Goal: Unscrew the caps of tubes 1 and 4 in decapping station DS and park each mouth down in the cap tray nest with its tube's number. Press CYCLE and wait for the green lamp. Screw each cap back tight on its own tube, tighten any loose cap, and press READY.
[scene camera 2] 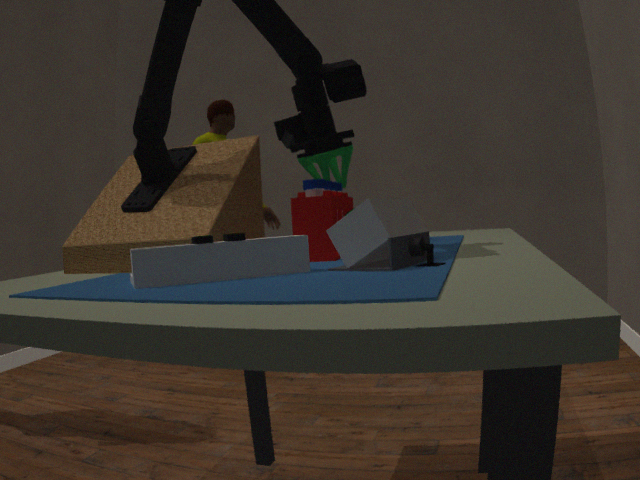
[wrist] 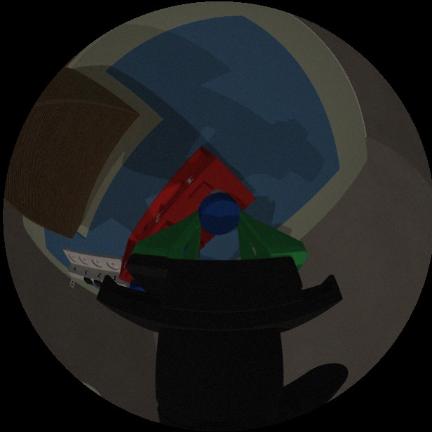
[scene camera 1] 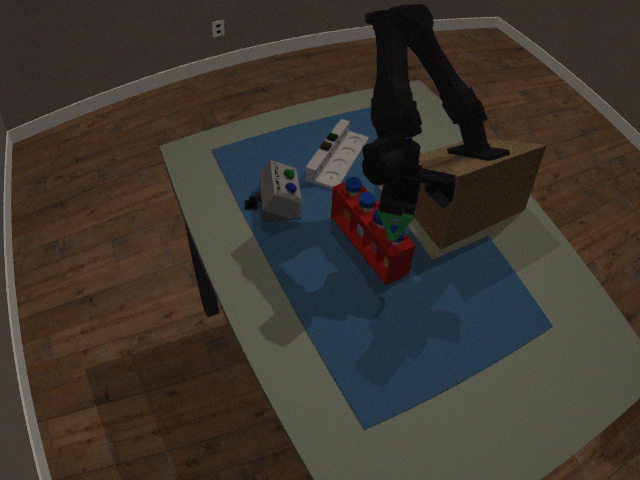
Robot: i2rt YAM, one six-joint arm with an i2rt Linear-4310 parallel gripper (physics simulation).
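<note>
The red rack stands on the blue mat with four upright tubes, each with a blue cap on top. My gripper points down at the rack's end away from the cap tray. Its green fingers are shut on that end tube's blue cap, one on each side. The cap sits at the tube's top; its thread is hidden. The white cap tray shows empty nests numbered 1 to 4. Its green lamp looks dark.
A white button box with a green button and a blue button stands beside the rack. The wooden block carrying the arm base stands close on the rack's other side.
</note>
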